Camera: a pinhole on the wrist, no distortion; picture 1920 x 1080 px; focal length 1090.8 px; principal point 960.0 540.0 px. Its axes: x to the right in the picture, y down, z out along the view. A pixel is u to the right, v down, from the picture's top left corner.
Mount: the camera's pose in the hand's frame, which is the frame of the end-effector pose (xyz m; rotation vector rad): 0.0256 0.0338 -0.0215 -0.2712 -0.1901 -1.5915
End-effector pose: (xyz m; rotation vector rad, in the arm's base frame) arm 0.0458 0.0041 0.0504 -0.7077 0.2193 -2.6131
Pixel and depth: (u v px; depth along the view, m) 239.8 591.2 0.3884
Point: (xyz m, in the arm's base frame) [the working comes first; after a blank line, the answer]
In the camera's frame: -0.2564 0.0182 0.3884

0.2697 -0.3890 0.2184
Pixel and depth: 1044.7 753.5 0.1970
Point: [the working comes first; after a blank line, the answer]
In the camera's frame: 0.0153 0.0386 0.1970

0.1008 -0.1021 0.2101
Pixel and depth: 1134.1 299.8 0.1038
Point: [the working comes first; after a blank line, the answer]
In the camera's frame: 0.0166 -0.0229 0.1038

0.0997 -0.0466 0.1133
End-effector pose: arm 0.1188 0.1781 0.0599 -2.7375 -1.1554 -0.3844
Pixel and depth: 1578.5 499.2 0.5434
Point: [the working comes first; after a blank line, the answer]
In the camera's frame: 0.3081 -0.0203 0.5434

0.1667 0.4050 -0.4912
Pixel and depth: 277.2 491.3 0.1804
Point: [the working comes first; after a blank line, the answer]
In the camera's frame: -0.1129 -0.0081 0.1804

0.2999 0.0917 -0.0515
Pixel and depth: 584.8 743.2 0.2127
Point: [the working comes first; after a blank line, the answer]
In the camera's frame: -0.0732 0.0396 0.2127

0.3174 0.1553 -0.0749
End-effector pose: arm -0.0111 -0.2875 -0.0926 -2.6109 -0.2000 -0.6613
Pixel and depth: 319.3 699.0 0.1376
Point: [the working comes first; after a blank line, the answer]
In the camera's frame: -0.0808 0.0201 0.1376

0.1094 -0.3814 -0.1904
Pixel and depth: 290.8 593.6 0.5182
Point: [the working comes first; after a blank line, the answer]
In the camera's frame: -0.3179 0.0255 0.5182

0.3425 -0.5488 -0.5349
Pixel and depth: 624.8 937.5 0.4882
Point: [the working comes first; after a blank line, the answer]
In the camera's frame: -0.1500 0.1779 0.4882

0.4337 -0.3815 -0.4082
